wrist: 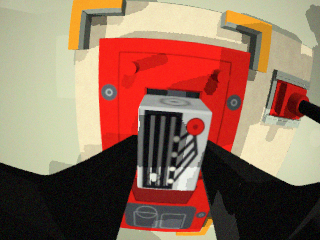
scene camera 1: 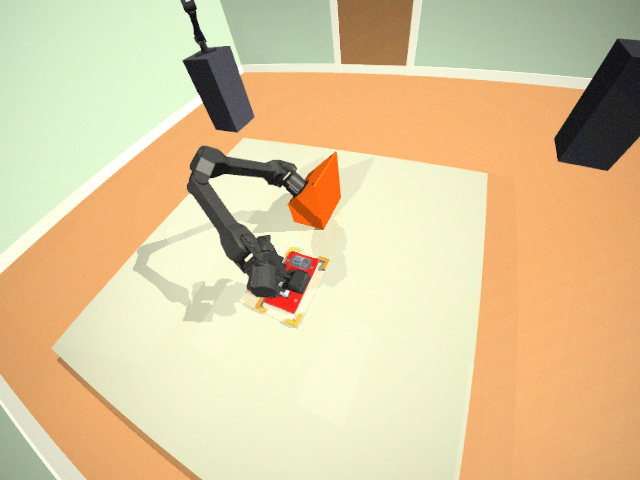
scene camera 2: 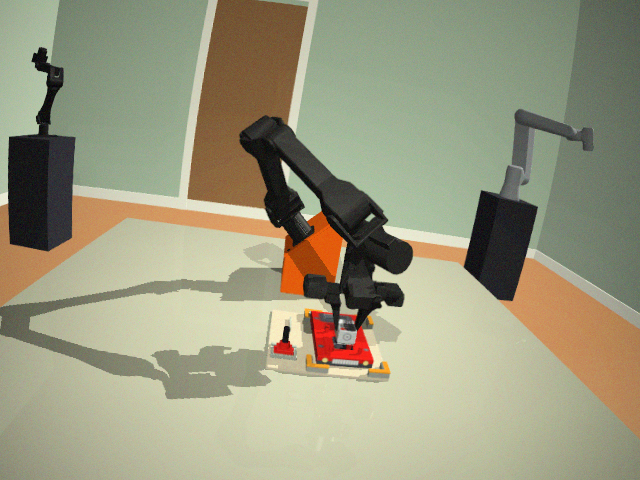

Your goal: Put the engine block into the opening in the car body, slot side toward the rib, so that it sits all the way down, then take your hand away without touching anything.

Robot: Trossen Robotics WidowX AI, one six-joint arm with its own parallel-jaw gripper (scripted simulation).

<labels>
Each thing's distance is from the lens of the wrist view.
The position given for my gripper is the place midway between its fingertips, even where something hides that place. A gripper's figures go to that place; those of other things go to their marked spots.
my gripper (wrist: 170, 145): 10 cm
engine block (wrist: 173, 131): 8 cm
</labels>
